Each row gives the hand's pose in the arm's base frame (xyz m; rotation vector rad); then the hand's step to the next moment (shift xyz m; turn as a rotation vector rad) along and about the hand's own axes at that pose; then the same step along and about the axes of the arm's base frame.
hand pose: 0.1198 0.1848 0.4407 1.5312 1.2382 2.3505
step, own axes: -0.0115 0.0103 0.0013 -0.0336 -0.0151 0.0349
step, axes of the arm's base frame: 0.0103 -0.0115 -0.0015 0.0393 0.0149 -0.0284
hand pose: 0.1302 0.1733 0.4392 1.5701 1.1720 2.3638
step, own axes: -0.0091 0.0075 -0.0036 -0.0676 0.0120 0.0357
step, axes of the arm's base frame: 0.0039 -0.0113 -0.0029 0.0652 -0.0189 -0.0372
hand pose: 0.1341 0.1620 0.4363 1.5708 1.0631 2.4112
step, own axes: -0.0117 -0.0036 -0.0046 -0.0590 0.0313 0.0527
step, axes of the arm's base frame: 0.0007 -0.0044 -0.0123 0.0809 -0.0214 -0.0152
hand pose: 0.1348 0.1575 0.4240 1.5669 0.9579 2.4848
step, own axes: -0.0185 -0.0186 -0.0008 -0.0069 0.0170 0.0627
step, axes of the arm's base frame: 0.0032 0.0080 -0.0248 0.0601 0.0134 0.0218
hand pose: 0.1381 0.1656 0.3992 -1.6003 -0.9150 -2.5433
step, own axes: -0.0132 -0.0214 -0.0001 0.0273 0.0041 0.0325
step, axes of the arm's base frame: -0.0001 0.0138 -0.0210 0.0149 0.0200 0.0346
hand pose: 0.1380 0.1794 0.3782 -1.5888 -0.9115 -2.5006
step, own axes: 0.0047 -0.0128 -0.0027 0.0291 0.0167 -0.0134
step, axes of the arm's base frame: -0.0087 0.0105 -0.0027 -0.0191 -0.0127 0.0279
